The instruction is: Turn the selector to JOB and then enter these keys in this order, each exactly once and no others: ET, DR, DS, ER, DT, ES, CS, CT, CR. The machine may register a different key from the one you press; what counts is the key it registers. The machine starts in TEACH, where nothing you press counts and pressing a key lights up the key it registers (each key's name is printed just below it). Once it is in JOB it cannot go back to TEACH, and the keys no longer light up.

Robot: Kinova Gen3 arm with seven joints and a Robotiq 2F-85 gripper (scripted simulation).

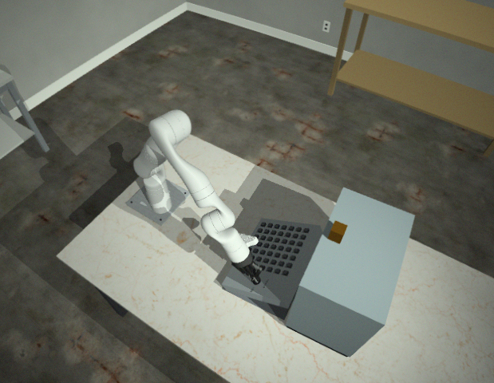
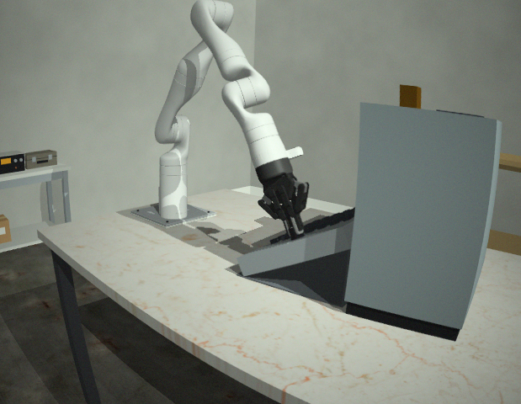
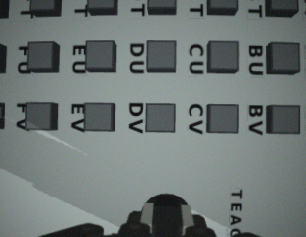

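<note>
The black selector knob lies 10 mm ahead of my hand and 10 mm below it. Round my hand: sloped grey keypad 20 mm ahead, 110 mm to the left, 60 mm below.
</note>
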